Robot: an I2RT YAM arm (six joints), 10 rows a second.
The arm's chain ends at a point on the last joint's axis. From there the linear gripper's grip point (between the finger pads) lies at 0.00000 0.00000 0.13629 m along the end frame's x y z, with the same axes.
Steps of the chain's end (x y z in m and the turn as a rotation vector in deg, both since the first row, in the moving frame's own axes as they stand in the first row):
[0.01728 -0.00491 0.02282 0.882 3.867 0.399]
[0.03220 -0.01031 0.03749 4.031 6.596 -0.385]
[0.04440 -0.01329 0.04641 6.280 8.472 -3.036]
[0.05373 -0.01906 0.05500 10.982 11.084 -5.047]
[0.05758 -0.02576 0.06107 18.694 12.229 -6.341]
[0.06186 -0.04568 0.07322 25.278 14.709 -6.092]
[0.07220 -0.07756 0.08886 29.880 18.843 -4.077]
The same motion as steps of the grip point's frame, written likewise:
[0.02648 -0.00697 0.02249 0.882 3.867 0.399]
[0.04781 -0.01992 0.03625 4.031 6.596 -0.385]
[0.06403 -0.02867 0.04411 6.280 8.472 -3.036]
[0.07859 -0.04598 0.04998 10.982 11.084 -5.047]
[0.08345 -0.07061 0.05085 18.694 12.229 -6.341]
[0.09216 -0.10494 0.05586 25.278 14.709 -6.092]
[0.11175 -0.14570 0.06378 29.880 18.843 -4.077]

